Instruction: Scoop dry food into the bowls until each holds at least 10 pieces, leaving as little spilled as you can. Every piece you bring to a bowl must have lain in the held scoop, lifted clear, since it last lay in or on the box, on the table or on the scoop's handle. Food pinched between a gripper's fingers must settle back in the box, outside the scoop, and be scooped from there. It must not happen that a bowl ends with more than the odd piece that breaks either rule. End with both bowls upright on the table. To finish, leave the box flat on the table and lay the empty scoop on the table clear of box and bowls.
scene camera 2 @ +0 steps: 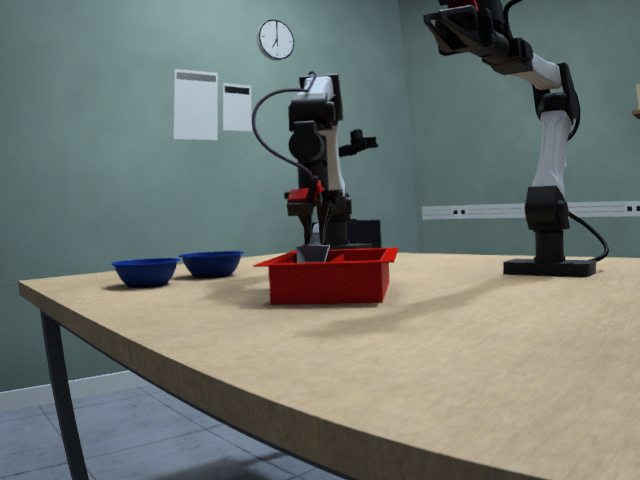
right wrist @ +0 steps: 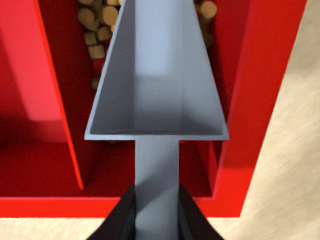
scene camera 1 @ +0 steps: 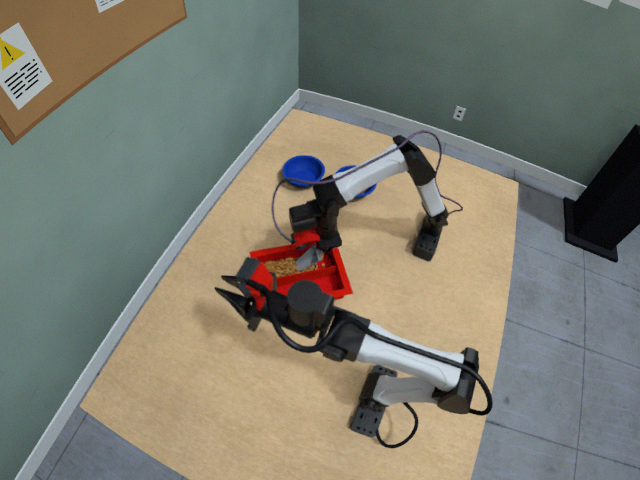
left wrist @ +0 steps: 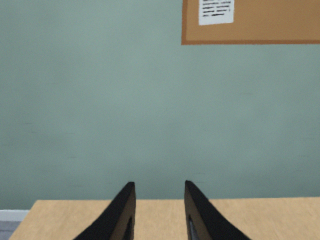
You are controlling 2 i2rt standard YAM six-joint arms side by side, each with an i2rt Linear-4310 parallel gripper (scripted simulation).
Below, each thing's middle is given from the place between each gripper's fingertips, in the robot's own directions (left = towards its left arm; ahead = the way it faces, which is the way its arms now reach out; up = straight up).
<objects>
Now: right hand [scene camera 1: 326, 250] 3 cm short of the grey scoop [right wrist: 157, 87], 3 cm above it and 2 cm to the right of it. From my right hand the other things lie so: red box [scene camera 2: 362, 281]: 10 cm to the left, 5 cm ahead, 4 cm below.
I see my left gripper [scene camera 2: 431, 16] 4 cm past the red box, 27 cm to the left of it and 37 cm above it. Also, from my left hand: grey scoop: 6 cm behind, 35 cm to the right, 36 cm below.
</objects>
